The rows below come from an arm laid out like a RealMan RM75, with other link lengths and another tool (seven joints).
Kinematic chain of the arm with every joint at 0, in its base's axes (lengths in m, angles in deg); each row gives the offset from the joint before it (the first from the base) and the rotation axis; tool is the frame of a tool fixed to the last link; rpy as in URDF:
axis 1: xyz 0 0 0.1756 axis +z
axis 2: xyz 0 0 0 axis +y
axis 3: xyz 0 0 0.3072 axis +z
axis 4: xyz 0 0 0 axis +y
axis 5: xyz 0 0 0.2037 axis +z
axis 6: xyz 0 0 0 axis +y
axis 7: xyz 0 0 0.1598 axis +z
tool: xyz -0.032 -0.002 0.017 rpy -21.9 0 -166.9
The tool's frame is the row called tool.
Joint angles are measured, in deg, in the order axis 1, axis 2, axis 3, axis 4, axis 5, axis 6, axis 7. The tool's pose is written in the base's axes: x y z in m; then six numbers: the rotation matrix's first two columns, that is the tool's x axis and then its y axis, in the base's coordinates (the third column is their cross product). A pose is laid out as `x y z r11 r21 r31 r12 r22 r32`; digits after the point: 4 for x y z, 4 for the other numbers.
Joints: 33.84, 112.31, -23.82, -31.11, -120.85, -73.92, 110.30
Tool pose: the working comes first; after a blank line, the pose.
Where each joint sits with the arm in this pose, in the base's axes (m; each line is computed from the numbers above, not from the rounded line before):
axis 1: 0.0000 0.0000 0.1756
axis 2: 0.0000 0.0000 0.1756
axis 3: 0.2361 0.1583 0.0590
axis 4: 0.2361 0.1583 0.0590
axis 5: 0.3768 0.3038 0.0819
axis 6: 0.3768 0.3038 0.0819
axis 7: 0.3504 0.4096 -0.0349
the tool: 0.3393 0.4429 -0.0255

0.3393 0.4429 -0.0255 -0.0962 0.7266 0.6803 0.9723 -0.0775 0.2204
